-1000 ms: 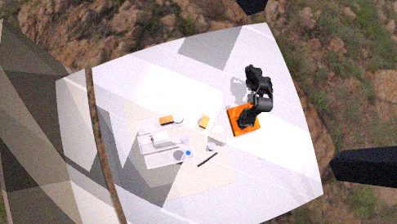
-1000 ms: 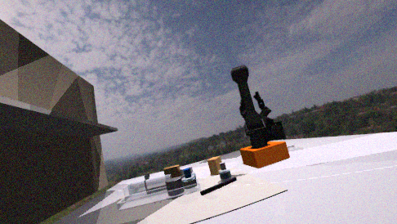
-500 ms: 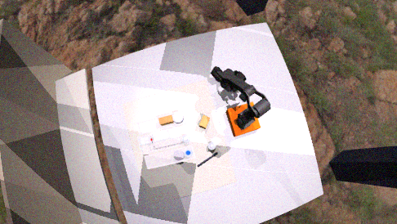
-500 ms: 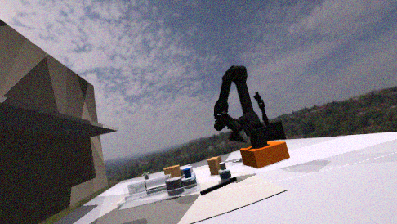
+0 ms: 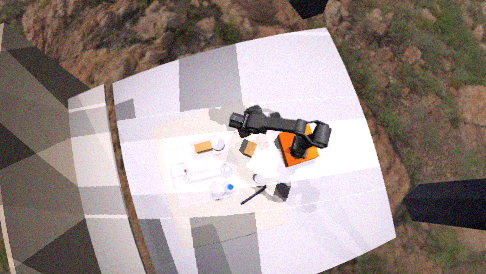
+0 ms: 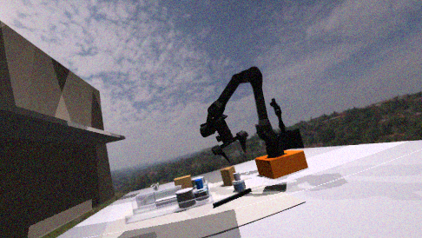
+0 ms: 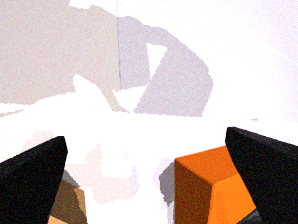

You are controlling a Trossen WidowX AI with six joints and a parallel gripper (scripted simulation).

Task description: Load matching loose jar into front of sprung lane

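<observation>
Now: the black rod 18 cm ahead of my gripper tip, 26 cm to the left of it and 9 cm below it. Also, from my gripper tip: clear rack 37 cm ahead, 5 cm to the left, 8 cm below.
</observation>
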